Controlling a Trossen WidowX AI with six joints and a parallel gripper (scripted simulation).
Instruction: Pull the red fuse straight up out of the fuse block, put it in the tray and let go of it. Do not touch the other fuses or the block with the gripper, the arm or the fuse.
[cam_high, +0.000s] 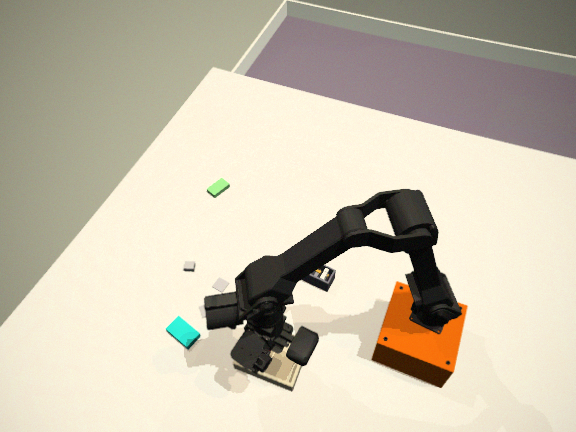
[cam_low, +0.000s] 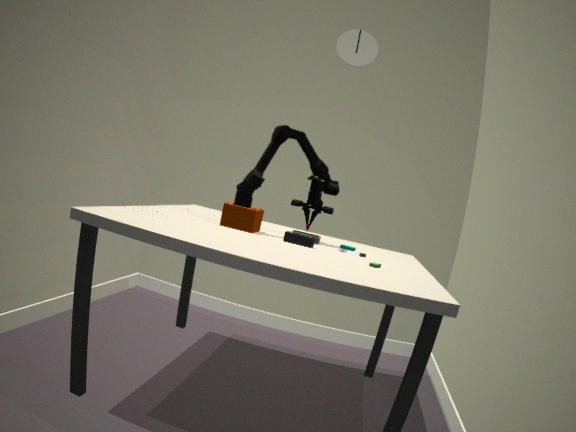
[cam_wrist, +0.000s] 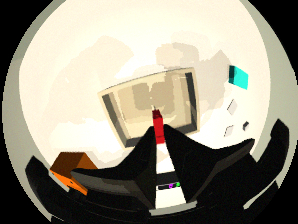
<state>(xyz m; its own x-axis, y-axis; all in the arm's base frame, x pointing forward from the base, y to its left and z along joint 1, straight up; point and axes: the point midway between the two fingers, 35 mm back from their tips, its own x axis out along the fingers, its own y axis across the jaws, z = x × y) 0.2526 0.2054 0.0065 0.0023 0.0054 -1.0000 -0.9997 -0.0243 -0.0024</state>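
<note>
Now: the red fuse 10 mm below my gripper tip. Round my gripper tip: tray: 70 mm below; then grey cube: 280 mm ahead, 90 mm to the right, 60 mm below; then cyan tile: 190 mm ahead, 60 mm below, 50 mm to the left.
</note>
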